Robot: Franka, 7 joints.
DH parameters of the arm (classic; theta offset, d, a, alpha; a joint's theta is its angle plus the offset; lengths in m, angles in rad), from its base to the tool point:
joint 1: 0 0.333 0 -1.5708
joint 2: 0 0 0 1.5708
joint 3: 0 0.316 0.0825 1.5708
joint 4: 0 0 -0.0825 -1.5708
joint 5: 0 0.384 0 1.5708
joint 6: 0 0 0.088 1.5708
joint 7: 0 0.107 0 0
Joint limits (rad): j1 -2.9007..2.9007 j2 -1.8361..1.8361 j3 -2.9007..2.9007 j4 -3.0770..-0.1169 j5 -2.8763..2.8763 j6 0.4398..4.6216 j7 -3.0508..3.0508
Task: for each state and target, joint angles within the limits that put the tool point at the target. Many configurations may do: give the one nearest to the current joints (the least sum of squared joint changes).
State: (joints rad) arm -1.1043 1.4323 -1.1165 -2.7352 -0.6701 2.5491 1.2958
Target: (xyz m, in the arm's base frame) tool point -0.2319 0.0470 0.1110
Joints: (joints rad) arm -1.1827 1.3318 -0.8598 -2.9636 -0.6886 2.5833 1.2958
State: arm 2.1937 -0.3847 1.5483 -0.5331 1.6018 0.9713 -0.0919
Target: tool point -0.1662 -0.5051 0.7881
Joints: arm 1.9510 -0.5252 1.5334 -0.9036 1.4372 0.8128 -0.0919
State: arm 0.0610 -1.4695 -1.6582 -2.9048 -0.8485 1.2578 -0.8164
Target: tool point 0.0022 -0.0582 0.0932
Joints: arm 0.0051 -1.2156 -2.3530 -2.9015 -1.0709 1.1264 -0.8164
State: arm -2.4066 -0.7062 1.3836 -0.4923 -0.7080 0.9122 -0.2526
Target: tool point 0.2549 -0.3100 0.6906
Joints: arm -2.5663 -0.5818 1.3413 -1.4535 -0.5073 0.5630 -0.2526
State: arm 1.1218 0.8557 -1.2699 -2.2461 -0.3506 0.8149 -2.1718
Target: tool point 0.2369 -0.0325 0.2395
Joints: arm 1.2059 0.8764 -1.0362 -2.5248 -0.1969 0.7974 -2.1718
